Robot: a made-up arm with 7 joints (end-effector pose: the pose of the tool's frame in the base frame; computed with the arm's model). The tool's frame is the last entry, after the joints. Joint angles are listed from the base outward.
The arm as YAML. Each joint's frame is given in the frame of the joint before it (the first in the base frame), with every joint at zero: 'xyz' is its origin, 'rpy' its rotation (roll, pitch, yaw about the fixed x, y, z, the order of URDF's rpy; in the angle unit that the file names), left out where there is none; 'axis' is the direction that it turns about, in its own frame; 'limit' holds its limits. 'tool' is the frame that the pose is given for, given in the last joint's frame.
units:
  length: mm
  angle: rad
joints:
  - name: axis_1
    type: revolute
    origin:
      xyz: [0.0, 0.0, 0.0]
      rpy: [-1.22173, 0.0, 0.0]
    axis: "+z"
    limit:
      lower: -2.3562
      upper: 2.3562
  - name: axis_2
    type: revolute
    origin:
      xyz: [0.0, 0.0, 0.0]
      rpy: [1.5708, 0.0, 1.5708]
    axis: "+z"
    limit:
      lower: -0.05
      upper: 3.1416
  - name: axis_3
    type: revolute
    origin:
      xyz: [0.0, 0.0, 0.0]
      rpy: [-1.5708, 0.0, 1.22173]
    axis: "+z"
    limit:
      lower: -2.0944
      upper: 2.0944
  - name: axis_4
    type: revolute
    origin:
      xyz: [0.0, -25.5, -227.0]
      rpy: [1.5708, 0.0, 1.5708]
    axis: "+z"
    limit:
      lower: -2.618
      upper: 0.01
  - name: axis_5
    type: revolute
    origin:
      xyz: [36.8, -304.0, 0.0]
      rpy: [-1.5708, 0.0, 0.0]
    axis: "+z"
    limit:
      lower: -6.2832
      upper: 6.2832
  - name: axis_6
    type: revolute
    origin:
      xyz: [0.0, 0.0, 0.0]
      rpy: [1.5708, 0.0, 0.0]
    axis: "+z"
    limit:
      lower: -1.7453
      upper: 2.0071
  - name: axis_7
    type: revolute
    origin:
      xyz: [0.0, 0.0, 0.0]
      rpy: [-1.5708, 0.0, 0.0]
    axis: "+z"
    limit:
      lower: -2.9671
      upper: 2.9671
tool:
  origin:
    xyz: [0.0, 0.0, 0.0]
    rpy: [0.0, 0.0, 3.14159]
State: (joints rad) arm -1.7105 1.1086 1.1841 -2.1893 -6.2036 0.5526 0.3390
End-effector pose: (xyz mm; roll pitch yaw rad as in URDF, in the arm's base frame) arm -143.5 206.6 173.1 -2.2939 0.6981 -2.6588
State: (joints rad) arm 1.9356 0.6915 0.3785 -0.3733 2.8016 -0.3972 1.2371
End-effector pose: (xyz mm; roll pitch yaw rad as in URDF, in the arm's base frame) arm -482.7 170.3 150.0 -2.0921 -0.0798 -1.8689
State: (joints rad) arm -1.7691 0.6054 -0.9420 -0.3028 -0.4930 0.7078 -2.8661
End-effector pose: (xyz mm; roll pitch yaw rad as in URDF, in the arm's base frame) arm 507.8 14.7 165.7 -2.0236 0.2932 2.0708
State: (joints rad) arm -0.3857 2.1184 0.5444 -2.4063 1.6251 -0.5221 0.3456
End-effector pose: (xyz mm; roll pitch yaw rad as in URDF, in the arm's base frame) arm 152.5 -71.7 195.4 2.0702 -0.7396 2.8022
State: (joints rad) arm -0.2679 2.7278 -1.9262 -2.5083 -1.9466 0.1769 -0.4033
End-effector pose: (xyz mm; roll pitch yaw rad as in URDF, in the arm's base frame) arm -39.3 208.9 -100.5 -0.2653 0.1101 2.5731
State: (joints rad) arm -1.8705 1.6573 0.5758 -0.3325 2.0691 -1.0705 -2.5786
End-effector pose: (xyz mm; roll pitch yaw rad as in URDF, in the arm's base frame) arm 63.1 455.9 270.7 -0.7412 -0.9777 2.5668
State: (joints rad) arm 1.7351 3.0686 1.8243 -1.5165 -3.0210 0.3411 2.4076
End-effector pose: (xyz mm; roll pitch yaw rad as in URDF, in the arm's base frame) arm 393.6 -169.6 -42.7 1.4687 0.5810 -3.0320
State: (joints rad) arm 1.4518 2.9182 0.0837 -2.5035 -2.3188 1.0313 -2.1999
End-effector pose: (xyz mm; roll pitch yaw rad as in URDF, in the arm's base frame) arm 42.5 66.1 -222.7 -1.4190 -0.0534 -0.3488
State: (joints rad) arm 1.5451 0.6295 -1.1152 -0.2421 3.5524 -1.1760 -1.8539
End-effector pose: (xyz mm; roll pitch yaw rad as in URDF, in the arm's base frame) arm -524.9 101.3 -6.8 2.7536 0.4851 1.7085
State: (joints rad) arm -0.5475 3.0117 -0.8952 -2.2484 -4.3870 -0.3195 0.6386
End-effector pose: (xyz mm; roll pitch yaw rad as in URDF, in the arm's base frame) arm 175.8 195.2 129.2 0.6168 -1.4236 -0.4133
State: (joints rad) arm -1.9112 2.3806 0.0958 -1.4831 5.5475 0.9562 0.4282
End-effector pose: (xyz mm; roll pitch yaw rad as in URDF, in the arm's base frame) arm -256.0 144.9 321.6 -1.9057 -0.6360 -1.6241
